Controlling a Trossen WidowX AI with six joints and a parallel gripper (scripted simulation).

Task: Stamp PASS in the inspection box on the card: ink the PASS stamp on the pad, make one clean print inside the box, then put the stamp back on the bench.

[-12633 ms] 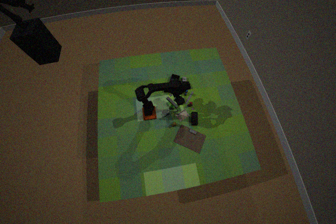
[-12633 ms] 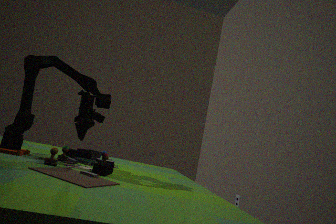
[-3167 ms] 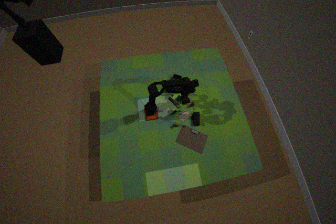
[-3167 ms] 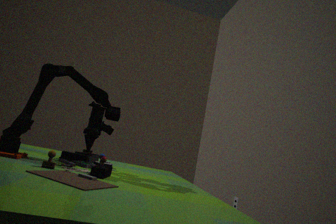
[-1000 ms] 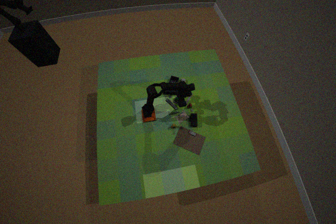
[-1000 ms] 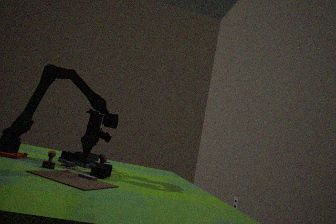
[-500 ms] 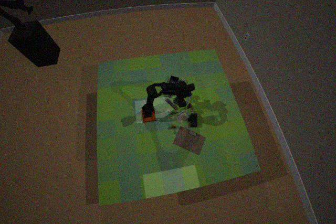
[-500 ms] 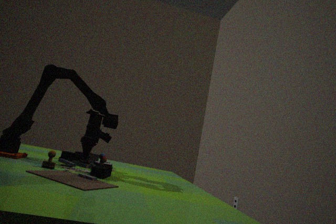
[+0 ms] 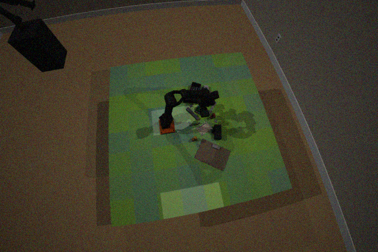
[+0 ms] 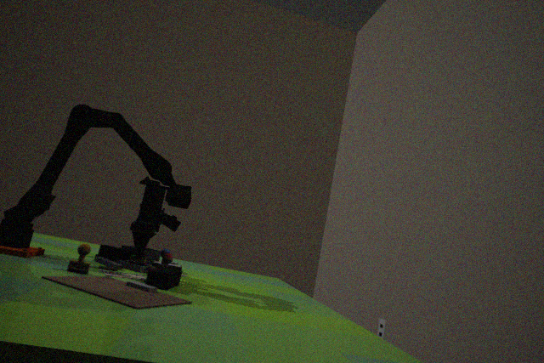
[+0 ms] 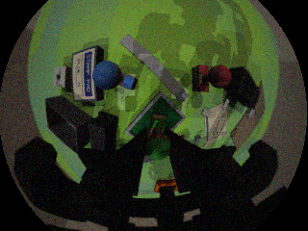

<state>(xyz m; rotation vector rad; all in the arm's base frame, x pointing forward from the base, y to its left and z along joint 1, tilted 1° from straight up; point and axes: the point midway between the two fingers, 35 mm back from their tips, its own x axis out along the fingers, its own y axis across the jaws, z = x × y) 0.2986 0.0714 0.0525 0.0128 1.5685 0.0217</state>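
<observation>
Right now the blue-knobbed stamp is 70 mm ahead of my gripper tip, 50 mm to the left of it and 10 mm below it. The rest, counted from my gripper tip: grey strip 90 mm ahead, 10 mm to the left, 30 mm below; then dark tray 10 mm behind, 190 mm to the left, 20 mm below; then red-knobbed stamp 80 mm ahead, 70 mm to the right, 10 mm below.
</observation>
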